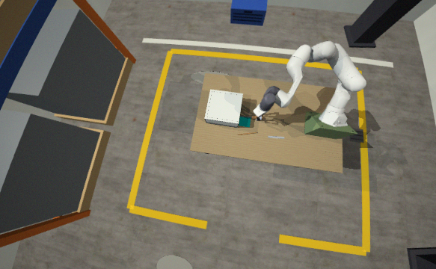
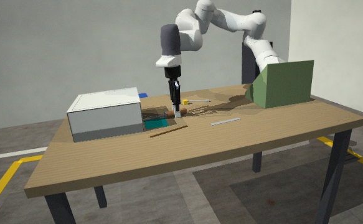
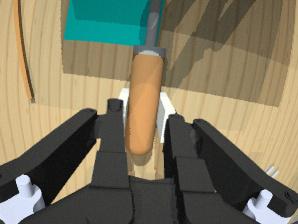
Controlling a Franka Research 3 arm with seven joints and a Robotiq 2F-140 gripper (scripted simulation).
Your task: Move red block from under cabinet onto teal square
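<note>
Now: the teal square 12 cm ahead of my hand, 3 cm to the left of it and 4 cm below it. Round my hand: thin wooden stick: 10 cm ahead, 15 cm to the left, 3 cm below; yellow cube: 12 cm behind, 15 cm to the right, 2 cm below; hook tool: 13 cm ahead, 2 cm to the left, 2 cm below.
</note>
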